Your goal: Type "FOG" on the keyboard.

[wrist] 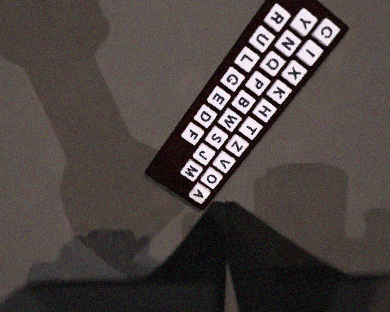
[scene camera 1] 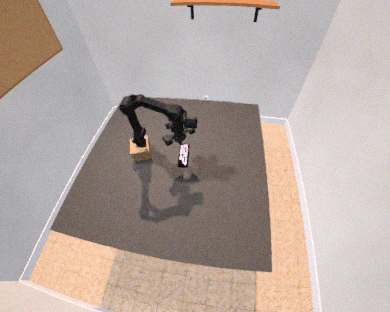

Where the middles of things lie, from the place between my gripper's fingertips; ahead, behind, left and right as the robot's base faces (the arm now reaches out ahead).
Right now the keyboard (wrist: 165, 168) is 150 mm below my hand, 30 mm to the left of it and 10 mm ahead of it.
